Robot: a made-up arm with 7 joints.
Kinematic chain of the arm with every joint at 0, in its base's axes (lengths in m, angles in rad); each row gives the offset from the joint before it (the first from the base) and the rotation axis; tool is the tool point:
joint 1: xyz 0 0 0.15 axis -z
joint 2: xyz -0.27 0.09 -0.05 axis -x
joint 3: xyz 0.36 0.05 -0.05 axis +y
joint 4: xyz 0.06 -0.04 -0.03 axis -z
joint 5: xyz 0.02 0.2 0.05 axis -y
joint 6: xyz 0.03 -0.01 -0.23 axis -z
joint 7: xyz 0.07 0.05 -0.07 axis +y
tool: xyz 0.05 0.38 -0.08
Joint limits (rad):
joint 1: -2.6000..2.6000
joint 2: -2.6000..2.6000
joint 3: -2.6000..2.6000
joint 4: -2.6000..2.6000
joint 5: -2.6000..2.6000
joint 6: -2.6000..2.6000
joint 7: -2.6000..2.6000
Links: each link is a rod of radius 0.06 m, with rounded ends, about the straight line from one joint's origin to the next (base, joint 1, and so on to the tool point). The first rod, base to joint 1, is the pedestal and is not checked.
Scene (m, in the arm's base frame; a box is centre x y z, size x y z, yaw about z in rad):
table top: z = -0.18
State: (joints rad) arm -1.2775 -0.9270 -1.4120 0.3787 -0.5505 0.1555 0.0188
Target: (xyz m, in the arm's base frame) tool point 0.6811 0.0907 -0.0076
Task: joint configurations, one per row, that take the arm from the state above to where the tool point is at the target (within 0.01 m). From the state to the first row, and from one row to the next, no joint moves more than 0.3 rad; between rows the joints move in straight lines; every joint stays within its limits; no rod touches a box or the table.
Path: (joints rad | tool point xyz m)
1: -1.1966 -1.1628 -1.4819 0.6012 -0.3799 0.2915 -0.0105 | 0.3123 0.4831 0.6289
2: -1.1157 -1.3987 -1.5518 0.8238 -0.2094 0.4274 -0.0399 | 0.6179 0.2743 0.3773
3: -1.0348 -1.6345 -1.6217 1.0463 -0.0388 0.5634 -0.0692 | 0.6811 0.0907 -0.0076

